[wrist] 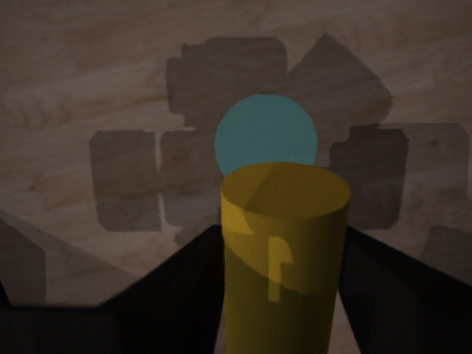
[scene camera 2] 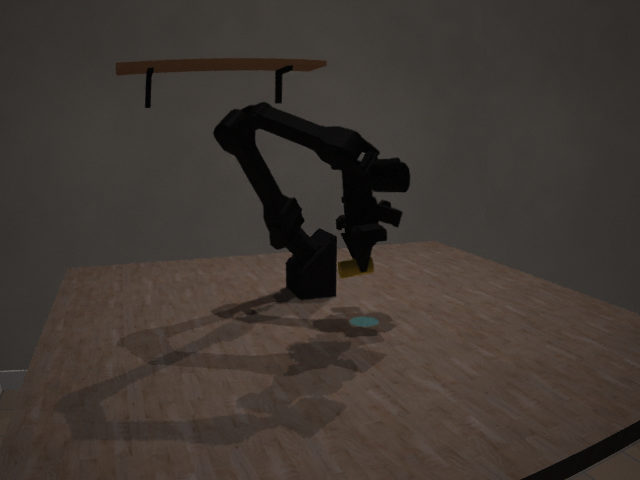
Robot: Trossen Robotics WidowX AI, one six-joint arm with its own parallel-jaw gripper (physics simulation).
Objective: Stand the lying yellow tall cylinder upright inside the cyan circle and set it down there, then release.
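Frame: origin at the arm's base, x ahead, y left, z up, level; millimetres.
Where they show: gripper, fingertip midpoint: [wrist: 278, 239] [scene camera 2: 361, 270]; arm's base at its link origin: [scene camera 2: 307, 252].
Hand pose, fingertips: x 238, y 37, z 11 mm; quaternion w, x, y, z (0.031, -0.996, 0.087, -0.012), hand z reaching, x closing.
Things, the pixels of their top centre, and the offset from my fingertips. "spot": a spot on its surface instead. Level surfaces: height alone.
- yellow tall cylinder at its top centre: [wrist: 289, 334] [scene camera 2: 356, 256] dz +28, dx -2, dy -12 mm
- cyan circle at a spot on its surface: [wrist: 266, 132] [scene camera 2: 368, 321] spot: dz -108, dx +7, dy +14 mm
- wooden table at its surface level: dz -109 mm
The yellow tall cylinder [scene camera 2: 349, 268] [wrist: 284, 260] is held in the air, lying nearly level in the scene view. My gripper [scene camera 2: 364, 267] [wrist: 278, 239] points down and is shut on the cylinder, with one finger on each side of it in the wrist view. The cyan circle [scene camera 2: 363, 321] [wrist: 266, 132] lies flat on the table, below the gripper and cylinder in the scene view. In the wrist view the cylinder's near end covers the lower edge of the circle.
The arm's black base [scene camera 2: 311, 273] stands on the wooden table [scene camera 2: 465, 361], behind and left of the circle. Shadows of the arm fall across the table and around the circle. An orange-brown shelf [scene camera 2: 217, 65] is on the wall, high above the table.
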